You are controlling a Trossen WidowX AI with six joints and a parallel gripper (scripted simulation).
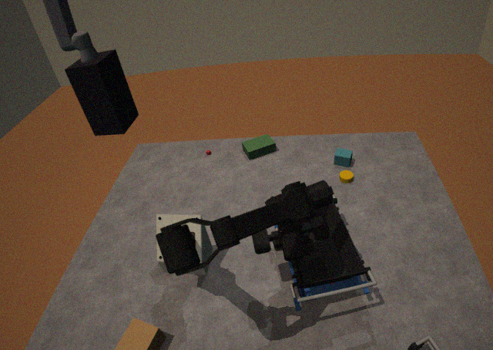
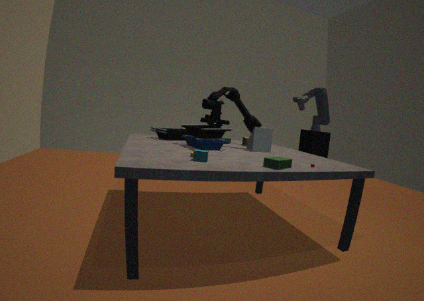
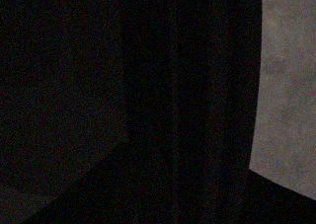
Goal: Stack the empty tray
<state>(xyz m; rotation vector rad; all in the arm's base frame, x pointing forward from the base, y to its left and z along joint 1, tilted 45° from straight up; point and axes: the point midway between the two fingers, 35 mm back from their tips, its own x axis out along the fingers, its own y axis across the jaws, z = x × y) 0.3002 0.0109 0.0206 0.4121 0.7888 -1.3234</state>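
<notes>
Right now the tray is 7 cm ahead of my gripper tip, 2 cm to the left of it and 3 cm above it. Round my gripper tip: yellow disc: 18 cm ahead, 38 cm to the left, 7 cm below; then teal block: 18 cm ahead, 48 cm to the left, 6 cm below; then box: 37 cm behind, 28 cm to the right, 5 cm below.
</notes>
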